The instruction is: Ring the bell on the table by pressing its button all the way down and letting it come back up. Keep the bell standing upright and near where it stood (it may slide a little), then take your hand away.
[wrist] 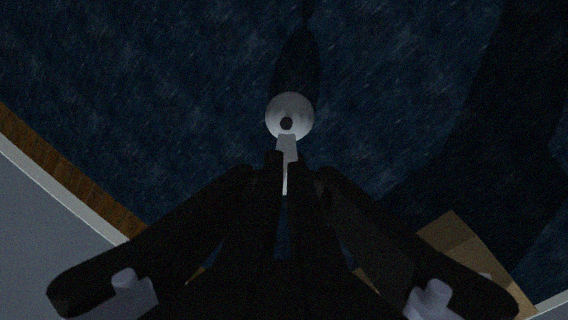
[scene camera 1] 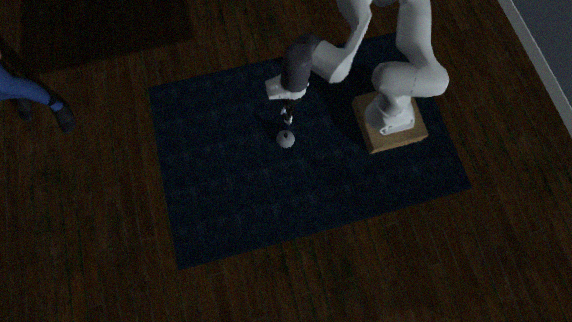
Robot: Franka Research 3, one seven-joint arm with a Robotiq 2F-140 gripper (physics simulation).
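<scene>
The bell (scene camera 1: 285, 140) (wrist: 298, 109) is a small light grey dome standing upright on the dark blue surface. Its dark round button (scene camera 1: 285, 135) (wrist: 286, 123) shows in the middle of the dome in both views and is uncovered. My gripper (scene camera 1: 287, 122) (wrist: 286, 147) is shut with nothing between its fingers. In the scene view the fingertips are apart from the bell, above it and toward the top of the picture. In the wrist view the light fingertips show just below the button. How high they are above the bell is hard to tell.
The dark blue mat (scene camera 1: 225, 210) (wrist: 150, 75) lies under the bell. The arm's wooden base block (scene camera 1: 400, 144) (wrist: 450, 230) stands to the right in the scene view. A person's legs in blue (scene camera 1: 25, 89) show at the far left, and a pale wall (scene camera 1: 555, 40) at the upper right.
</scene>
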